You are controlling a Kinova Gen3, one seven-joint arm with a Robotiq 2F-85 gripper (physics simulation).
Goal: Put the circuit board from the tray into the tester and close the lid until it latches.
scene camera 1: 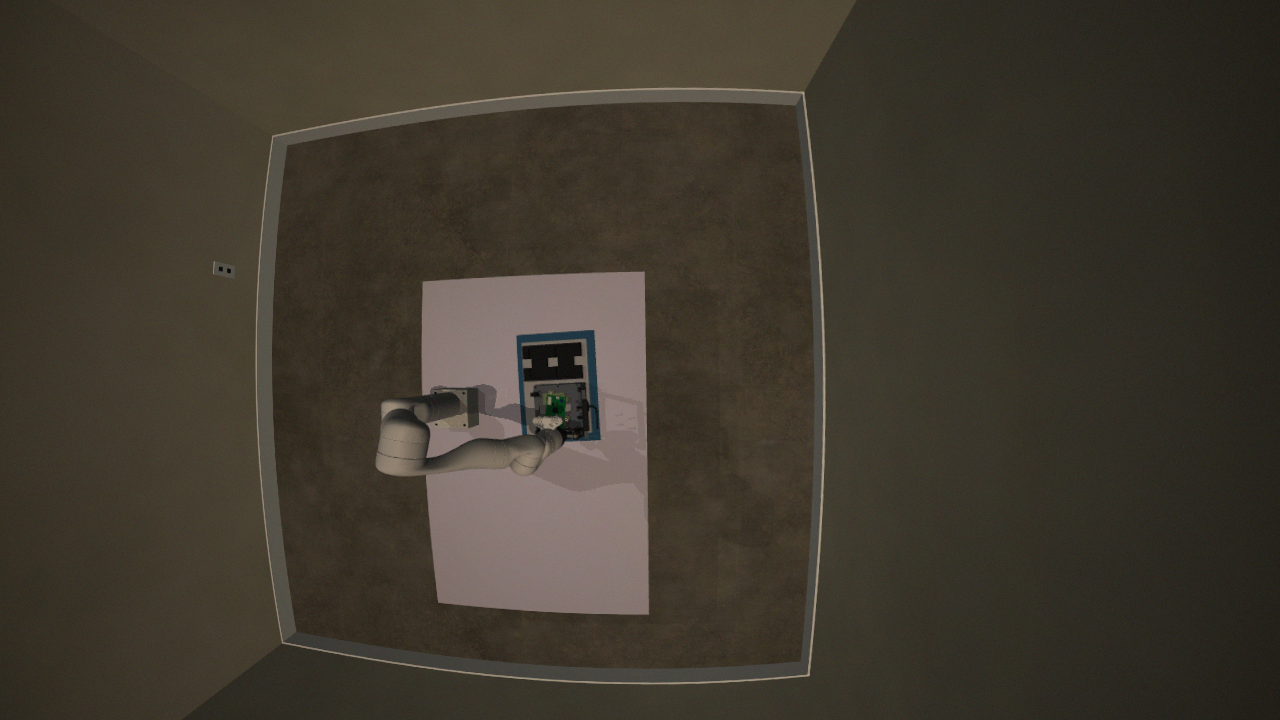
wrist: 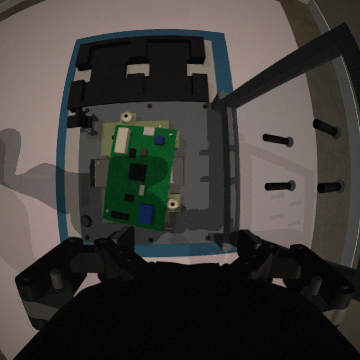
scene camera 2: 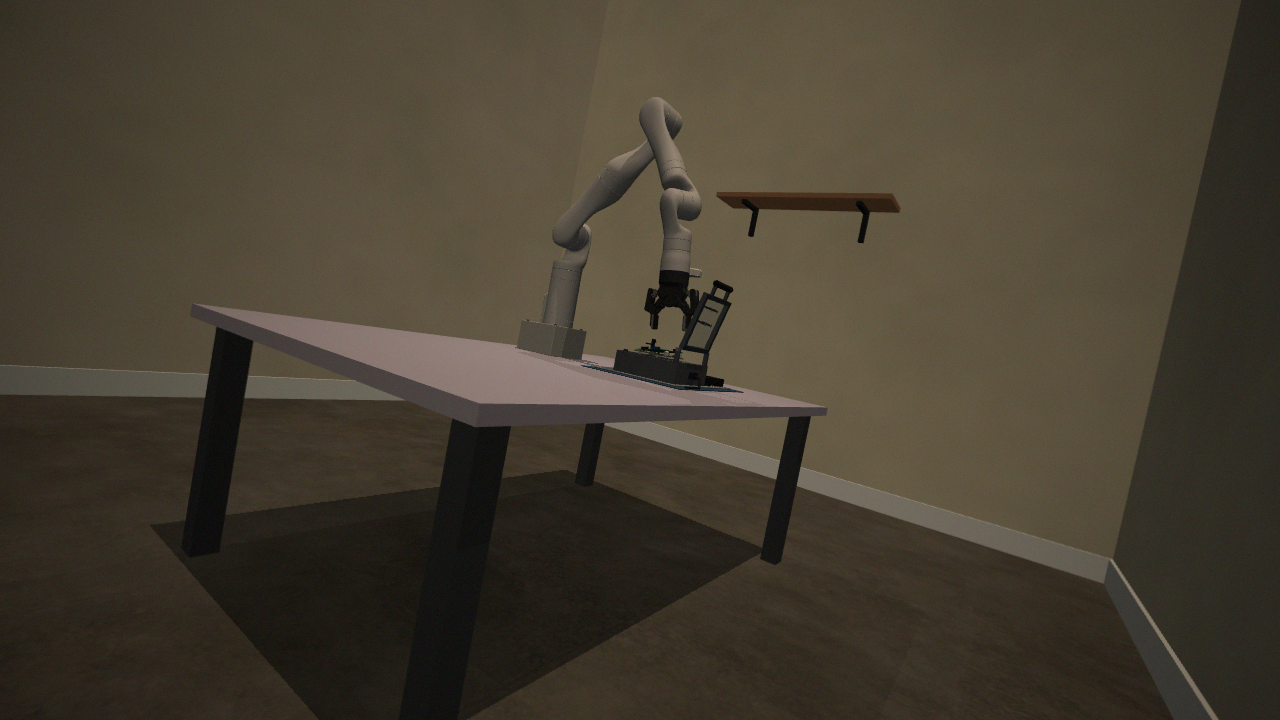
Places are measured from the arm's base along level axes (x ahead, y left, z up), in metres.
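Where they show: gripper, fingertip midpoint: [scene camera 1: 565, 428] [wrist: 186, 240] [scene camera 2: 669, 330]; arm's base at its link origin: [scene camera 1: 449, 404] [scene camera 2: 557, 326].
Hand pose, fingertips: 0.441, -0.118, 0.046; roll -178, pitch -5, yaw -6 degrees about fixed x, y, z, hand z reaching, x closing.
Things, the pixels of their centre, and the offset from my fingertips, as dx, dy, dz. "*": a spot on its surface instead. Level surfaces: height alone.
- green circuit board at the middle of its body: [wrist: 135, 175] [scene camera 2: 660, 349] [scene camera 1: 554, 411] -0.044, +0.057, -0.053
- black tray at a spot on its surface: [wrist: 110, 72] * -0.093, +0.230, -0.116
- blue-edged mat at its surface level: dz -0.132
- pale table at its surface level: dz -0.134
- small black latch part at a spot on its surface: [wrist: 77, 119] * -0.102, +0.119, -0.029
The green circuit board [scene camera 1: 555, 404] [wrist: 131, 187] lies slightly turned on the pale green plate of the grey tester [scene camera 2: 657, 366] [wrist: 197, 130]. Two round pale posts show at the plate's corners. The tester's lid [scene camera 2: 721, 325] [wrist: 295, 66] stands open, tilted back, at the right in the wrist view; several black pins point inward from it. The black tray [scene camera 1: 538, 372] [wrist: 110, 72] beside the tester holds no board. My gripper [scene camera 2: 671, 324] [wrist: 186, 240] is open and empty, pointing down above the tester, with one finger close to the lid in scene camera 2. The exact finger-to-lid gap is unclear.
Tester and tray sit on a blue-edged mat [scene camera 1: 589, 358] [wrist: 224, 60] on the pale table [scene camera 1: 537, 537] [scene camera 2: 402, 358]. A small black latch part [wrist: 77, 119] stands at the tester's left edge. The arm's base [scene camera 1: 464, 407] [scene camera 2: 551, 339] is nearby. A wooden shelf [scene camera 2: 810, 201] hangs on the wall.
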